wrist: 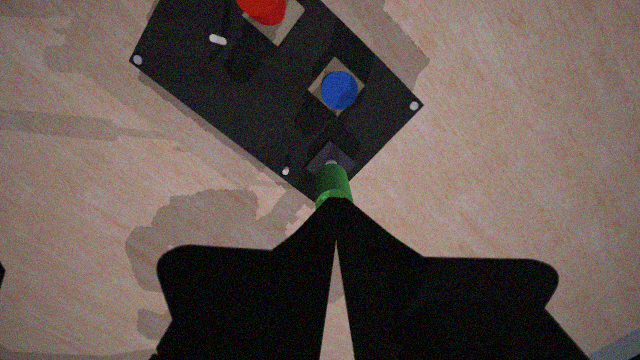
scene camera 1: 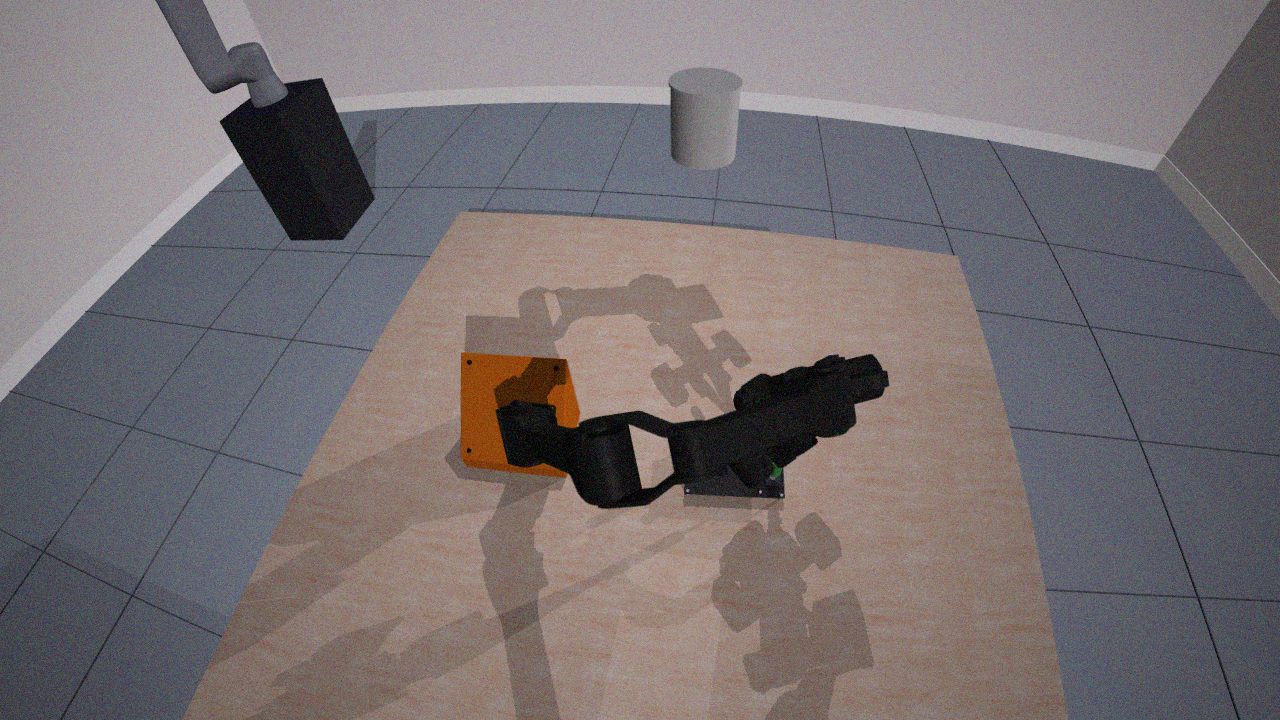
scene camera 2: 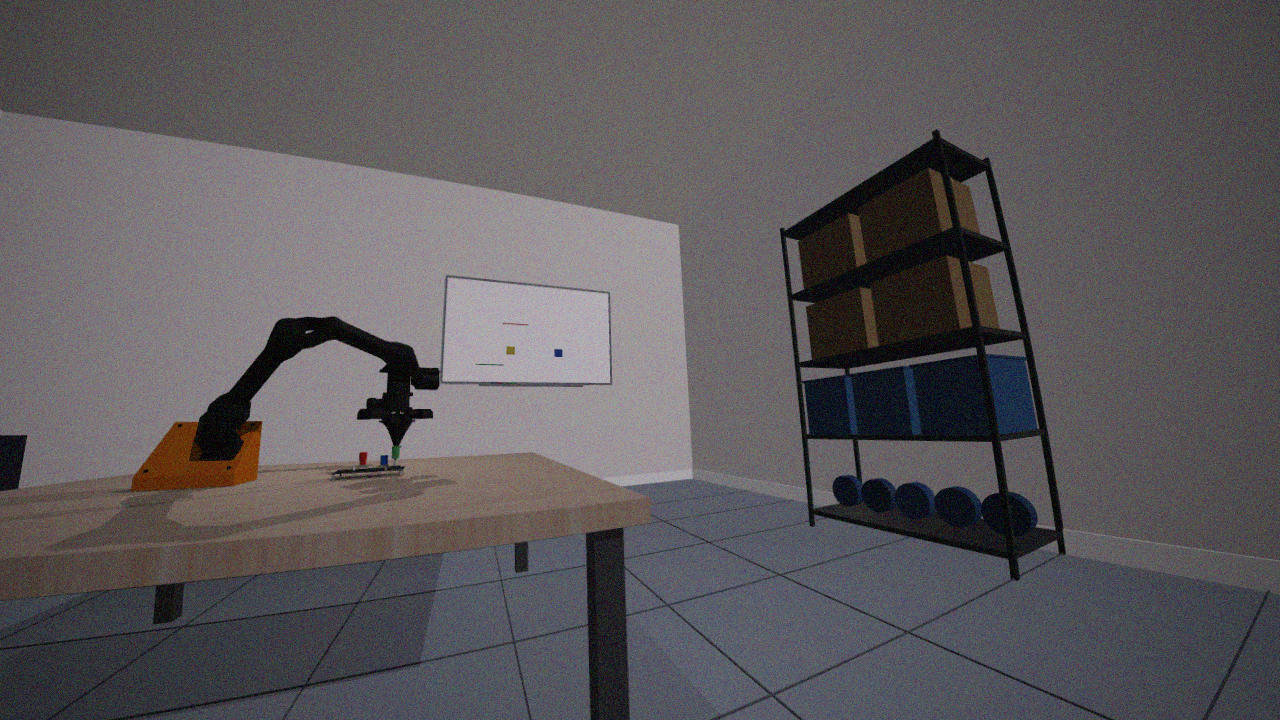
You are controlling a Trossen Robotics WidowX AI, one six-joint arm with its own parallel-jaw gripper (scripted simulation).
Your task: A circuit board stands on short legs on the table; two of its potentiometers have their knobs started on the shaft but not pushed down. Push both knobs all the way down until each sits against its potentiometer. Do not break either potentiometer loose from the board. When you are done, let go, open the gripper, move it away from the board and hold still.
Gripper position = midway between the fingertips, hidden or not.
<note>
In view: my gripper (scene camera 1: 778,462) and a green knob (wrist: 332,181).
My gripper shows as well in the wrist view (wrist: 336,206) and in scene camera 2 (scene camera 2: 396,445).
</note>
